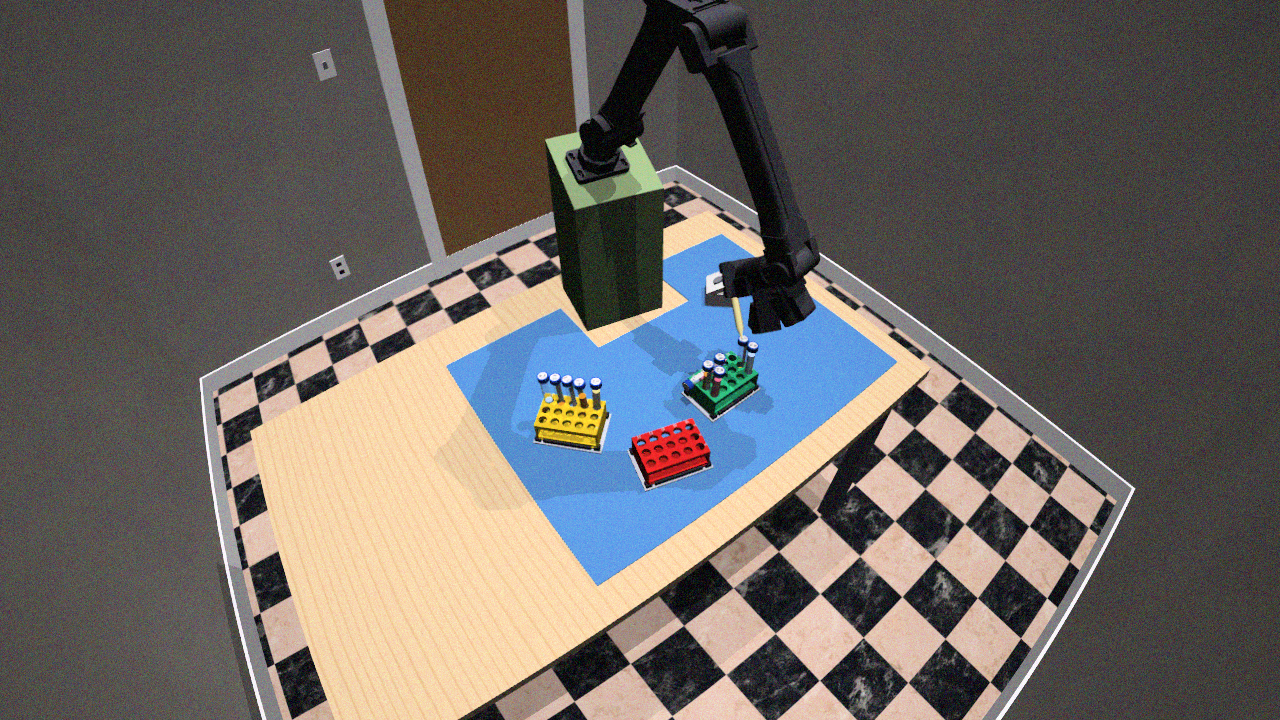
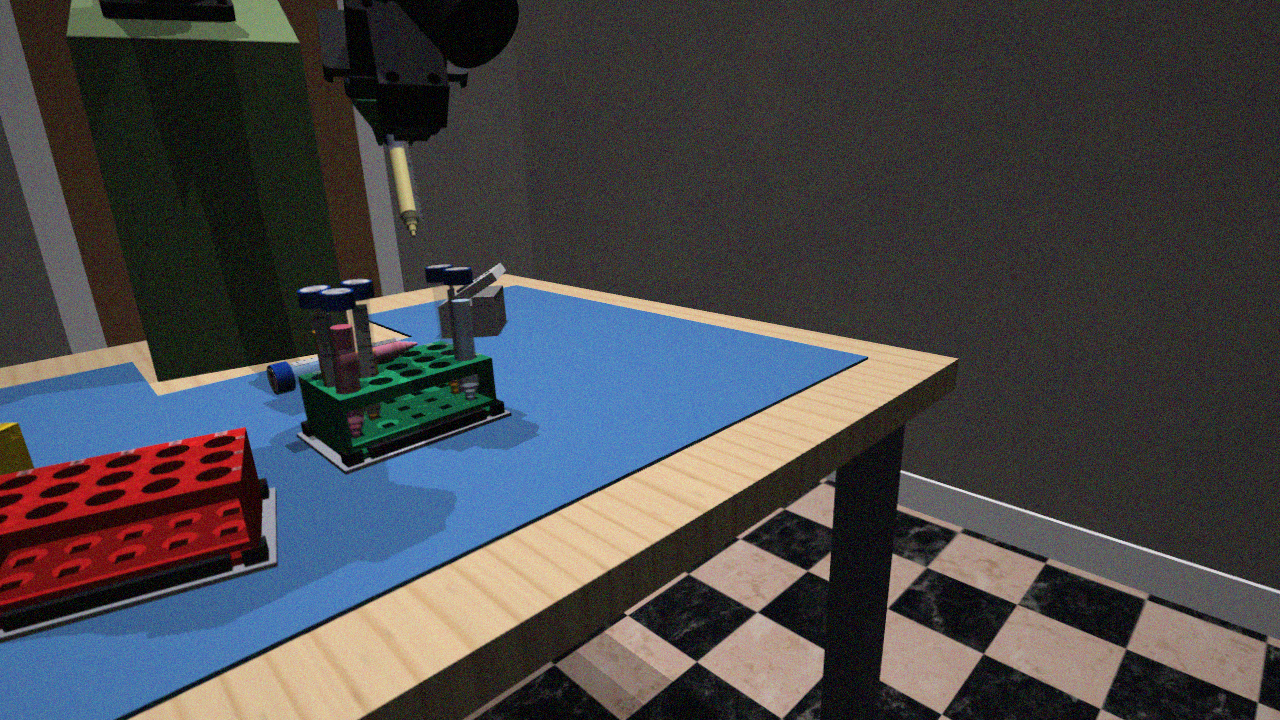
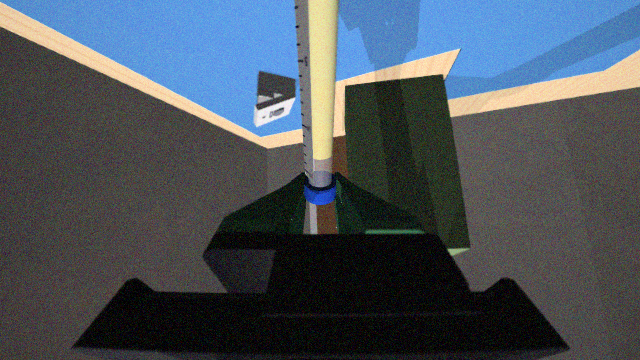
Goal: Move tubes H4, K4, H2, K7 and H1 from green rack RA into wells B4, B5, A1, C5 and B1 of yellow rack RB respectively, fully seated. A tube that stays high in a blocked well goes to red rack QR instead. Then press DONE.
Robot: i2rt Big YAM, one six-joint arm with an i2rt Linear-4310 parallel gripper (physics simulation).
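Frame: origin at the arm's base, x right, y ahead, z up, level; centimetres.
Where they show: gripper, fingertip midpoint: [image 1: 728, 281] [image 3: 320, 179]; arm's base, link origin: [image 1: 597, 163] [image 2: 168, 8].
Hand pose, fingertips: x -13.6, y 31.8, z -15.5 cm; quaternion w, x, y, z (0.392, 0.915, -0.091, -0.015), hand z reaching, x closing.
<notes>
Each offset is from my fingertips to the top centre of the thing. Level surfaces: height alone.
My gripper [image 1: 733, 293] [image 2: 392, 137] [image 3: 320, 179] is shut on the blue cap of a tube with yellow contents [image 1: 738, 315] [image 2: 404, 183] [image 3: 323, 90]. The tube hangs tip down, in the air above the far end of the green rack @[dx +4.6, dy +8.0, dz -17.8 cm] [image 1: 735, 392] [image 2: 320, 415]. Several blue-capped tubes stand in that rack, grouped at its two ends, and one pink tube @[dx +7.7, dy +6.3, dz -15.9 cm] [image 2: 384, 351] lies tilted across its top. The yellow rack @[dx +37.0, dy +2.1, dz -17.8 cm] [image 1: 570, 432] [image 2: 10, 447] holds several upright tubes along its back row. The red rack @[dx +23.0, dy +18.0, dz -17.8 cm] [image 1: 671, 452] [image 2: 246, 483] shows open wells. Well labels are too small to read.
A small grey-and-white box @[dx -12.3, dy -18.3, dz -15.1 cm] [image 1: 715, 286] [image 2: 487, 310] [image 3: 275, 107] stands on the blue mat @[dz -23.1 cm] [image 1: 827, 353] [image 2: 662, 376] [image 3: 200, 65] behind the green rack. The arm's green pedestal [image 1: 613, 255] [image 2: 205, 205] [image 3: 407, 160] rises at the table's back.
</notes>
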